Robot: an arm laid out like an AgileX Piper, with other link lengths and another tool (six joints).
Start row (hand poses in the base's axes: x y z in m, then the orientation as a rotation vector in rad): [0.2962, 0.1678, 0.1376, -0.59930, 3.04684, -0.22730]
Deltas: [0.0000, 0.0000, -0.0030, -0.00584, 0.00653, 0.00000]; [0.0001, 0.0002, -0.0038, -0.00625, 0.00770, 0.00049]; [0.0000, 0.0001, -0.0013, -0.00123, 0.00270, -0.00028]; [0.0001, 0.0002, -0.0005, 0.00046, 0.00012, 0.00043]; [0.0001, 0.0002, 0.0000, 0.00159, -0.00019, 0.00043]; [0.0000, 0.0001, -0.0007, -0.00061, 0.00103, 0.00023]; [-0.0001, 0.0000, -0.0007, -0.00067, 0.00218, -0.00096]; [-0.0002, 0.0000, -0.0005, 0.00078, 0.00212, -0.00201]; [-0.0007, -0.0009, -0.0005, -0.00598, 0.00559, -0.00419]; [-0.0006, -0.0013, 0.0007, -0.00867, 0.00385, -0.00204]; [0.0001, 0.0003, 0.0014, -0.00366, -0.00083, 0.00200]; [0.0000, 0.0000, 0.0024, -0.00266, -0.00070, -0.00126]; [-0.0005, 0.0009, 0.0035, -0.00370, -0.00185, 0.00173]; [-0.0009, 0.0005, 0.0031, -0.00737, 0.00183, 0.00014]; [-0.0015, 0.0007, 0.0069, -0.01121, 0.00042, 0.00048]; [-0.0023, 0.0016, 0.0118, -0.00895, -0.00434, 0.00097]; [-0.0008, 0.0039, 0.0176, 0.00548, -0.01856, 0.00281]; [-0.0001, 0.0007, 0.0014, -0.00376, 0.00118, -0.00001]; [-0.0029, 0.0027, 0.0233, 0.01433, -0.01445, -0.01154]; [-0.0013, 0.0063, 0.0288, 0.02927, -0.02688, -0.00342]
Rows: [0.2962, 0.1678, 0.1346, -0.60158, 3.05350, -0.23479]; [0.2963, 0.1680, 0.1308, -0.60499, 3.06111, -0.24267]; [0.2963, 0.1681, 0.1295, -0.60546, 3.06388, -0.24396]; [0.2964, 0.1683, 0.1290, -0.60613, 3.06380, -0.24322]; [0.2965, 0.1685, 0.1290, -0.60665, 3.06335, -0.24080]; [0.2965, 0.1686, 0.1283, -0.60734, 3.06429, -0.24150]; [0.2964, 0.1686, 0.1276, -0.60659, 3.06678, -0.24205]; [0.2962, 0.1686, 0.1271, -0.60416, 3.06952, -0.24038]; [0.2955, 0.1677, 0.1266, 0.59860, -3.07101, 0.24796]; [0.2949, 0.1664, 0.1273, 0.59486, -3.06506, 0.25965]; [0.2950, 0.1667, 0.1287, 0.59785, -3.06426, 0.26554]; [0.2950, 0.1667, 0.1311, 0.59582, -3.06435, 0.26982]; [0.2945, 0.1676, 0.1346, 0.59843, -3.06456, 0.27616]; [0.2936, 0.1681, 0.1377, 0.59825, -3.06038, 0.28661]; [0.2921, 0.1688, 0.1446, 0.59847, -3.05615, 0.30340]; [0.2898, 0.1704, 0.1564, 0.59970, -3.05704, 0.31865]; [0.2890, 0.1743, 0.1740, -0.60117, 3.05766, -0.31591]; [0.2889, 0.1750, 0.1754, -0.60173, 3.05889, -0.32149]; [0.2860, 0.1777, 0.1987, -0.57876, 3.04923, -0.30247]; [0.2847, 0.1840, 0.2275, -0.56328, 3.02375, -0.26303]
